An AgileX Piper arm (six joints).
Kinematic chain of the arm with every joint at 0, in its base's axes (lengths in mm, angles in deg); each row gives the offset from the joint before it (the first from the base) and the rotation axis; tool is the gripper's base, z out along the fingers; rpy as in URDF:
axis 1: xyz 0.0 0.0 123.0 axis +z
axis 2: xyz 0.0 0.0 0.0 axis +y
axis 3: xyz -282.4 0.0 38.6 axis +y
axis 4: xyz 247.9 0.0 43.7 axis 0.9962 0 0.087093
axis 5: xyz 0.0 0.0 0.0 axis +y
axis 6: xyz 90.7 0.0 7.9 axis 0.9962 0 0.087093
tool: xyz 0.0 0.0 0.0 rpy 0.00 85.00 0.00
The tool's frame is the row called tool.
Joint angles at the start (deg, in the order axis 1, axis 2, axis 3, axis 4, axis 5, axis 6): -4.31 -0.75 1.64 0.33 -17.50 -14.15
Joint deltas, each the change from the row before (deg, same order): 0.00 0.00 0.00 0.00 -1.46 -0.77; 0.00 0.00 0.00 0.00 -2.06 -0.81; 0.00 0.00 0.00 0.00 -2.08 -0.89; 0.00 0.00 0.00 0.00 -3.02 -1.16; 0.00 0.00 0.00 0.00 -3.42 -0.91; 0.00 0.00 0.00 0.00 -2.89 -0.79; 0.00 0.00 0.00 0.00 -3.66 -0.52; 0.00 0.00 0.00 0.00 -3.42 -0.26
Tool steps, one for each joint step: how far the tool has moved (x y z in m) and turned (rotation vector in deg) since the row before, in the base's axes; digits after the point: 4 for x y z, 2 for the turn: -0.0009 0.0001 0.0021 -0.82 -1.40 -0.30; -0.0013 0.0001 0.0030 -0.89 -2.00 -0.34; -0.0015 0.0001 0.0030 -0.95 -2.01 -0.40; -0.0023 0.0001 0.0042 -1.24 -2.93 -0.57; -0.0029 0.0002 0.0046 -1.03 -3.35 -0.50; -0.0026 0.0002 0.0038 -0.86 -2.83 -0.47; -0.0036 0.0002 0.0046 -0.68 -3.62 -0.34; -0.0036 0.0002 0.0040 -0.45 -3.39 -0.19
